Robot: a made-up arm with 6 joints.
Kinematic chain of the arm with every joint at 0, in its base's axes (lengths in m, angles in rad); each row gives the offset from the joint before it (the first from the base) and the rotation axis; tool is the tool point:
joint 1: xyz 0 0 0.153 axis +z
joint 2: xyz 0 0.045 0 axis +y
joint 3: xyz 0 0 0.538 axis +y
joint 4: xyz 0 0 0.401 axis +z
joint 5: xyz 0 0 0 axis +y
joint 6: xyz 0 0 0.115 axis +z
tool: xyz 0 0 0
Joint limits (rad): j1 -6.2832..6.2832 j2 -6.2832..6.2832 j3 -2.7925..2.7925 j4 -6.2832..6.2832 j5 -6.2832..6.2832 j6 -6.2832..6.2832
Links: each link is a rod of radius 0.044 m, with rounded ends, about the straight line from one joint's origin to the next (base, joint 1, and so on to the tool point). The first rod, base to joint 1, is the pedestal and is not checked.
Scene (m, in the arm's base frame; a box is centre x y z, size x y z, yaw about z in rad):
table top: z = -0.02
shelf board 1: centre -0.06 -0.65 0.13 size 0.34 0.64 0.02 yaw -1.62
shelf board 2: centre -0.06 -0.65 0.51 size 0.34 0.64 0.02 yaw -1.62
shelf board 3: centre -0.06 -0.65 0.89 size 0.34 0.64 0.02 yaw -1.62
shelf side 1: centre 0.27 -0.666 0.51 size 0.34 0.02 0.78 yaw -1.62
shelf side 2: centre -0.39 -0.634 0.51 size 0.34 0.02 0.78 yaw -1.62
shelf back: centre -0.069 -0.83 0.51 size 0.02 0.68 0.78 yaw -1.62
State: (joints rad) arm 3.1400 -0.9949 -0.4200 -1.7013 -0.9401 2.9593
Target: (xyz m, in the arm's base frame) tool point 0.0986 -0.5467 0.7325
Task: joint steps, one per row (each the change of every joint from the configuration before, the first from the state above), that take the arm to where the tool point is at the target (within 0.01 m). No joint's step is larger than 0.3 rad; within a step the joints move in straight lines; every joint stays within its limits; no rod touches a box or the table.
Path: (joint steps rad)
1: -0.1216 0.2435 -0.1621 0.0344 -0.1218 -0.1346
2: -0.1216 0.2435 -0.1622 0.0344 -0.1219 -0.1345
3: -0.1217 0.2436 -0.1621 0.0344 -0.1218 -0.1346
4: -0.1601 0.1265 -0.2067 0.0666 -0.0749 0.1346
5: -0.1602 0.1266 -0.2066 0.0666 -0.0750 0.1345
6: -0.1601 0.1266 -0.2067 0.0665 -0.0749 0.1346
7: -0.1286 -0.1651 0.1582 -0.0532 0.0683 0.0000
8: -0.1286 -0.1652 0.1582 -0.0532 0.0684 0.0000

